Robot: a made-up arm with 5 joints.
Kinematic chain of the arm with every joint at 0, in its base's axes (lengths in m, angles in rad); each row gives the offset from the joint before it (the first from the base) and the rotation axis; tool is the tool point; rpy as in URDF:
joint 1: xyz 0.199 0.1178 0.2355 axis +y
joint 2: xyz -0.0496 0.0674 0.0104 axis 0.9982 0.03 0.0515
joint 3: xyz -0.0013 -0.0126 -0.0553 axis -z
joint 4: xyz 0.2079 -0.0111 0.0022 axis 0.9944 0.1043 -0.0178
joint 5: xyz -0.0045 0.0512 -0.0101 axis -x
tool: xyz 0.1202 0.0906 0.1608 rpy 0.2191 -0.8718 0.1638
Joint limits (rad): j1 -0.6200..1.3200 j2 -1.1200..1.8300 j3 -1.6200..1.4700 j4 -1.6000..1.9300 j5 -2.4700..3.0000
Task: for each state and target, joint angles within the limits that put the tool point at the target. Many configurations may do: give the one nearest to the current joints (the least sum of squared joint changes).
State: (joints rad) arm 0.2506 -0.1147 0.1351 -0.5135 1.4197
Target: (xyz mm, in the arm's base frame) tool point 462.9 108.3 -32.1
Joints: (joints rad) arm 0.1428 -0.2405 0.3168 -0.6584 1.5222
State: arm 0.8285 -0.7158 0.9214 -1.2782 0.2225
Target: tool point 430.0 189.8 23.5
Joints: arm 0.6573 -0.6154 0.4144 -0.9287 -0.2043
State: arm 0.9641 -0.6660 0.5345 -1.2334 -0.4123
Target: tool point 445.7 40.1 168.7
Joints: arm 0.6595 -0.1812 0.7949 -1.2504 -1.1814
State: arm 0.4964 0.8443 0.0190 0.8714 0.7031
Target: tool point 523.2 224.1 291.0
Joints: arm 0.4103 0.6184 -0.0558 0.5265 0.4436
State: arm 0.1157 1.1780 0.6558 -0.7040 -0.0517
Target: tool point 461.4 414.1 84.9
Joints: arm 0.1018 1.4407 0.6923 -1.2236 0.5842
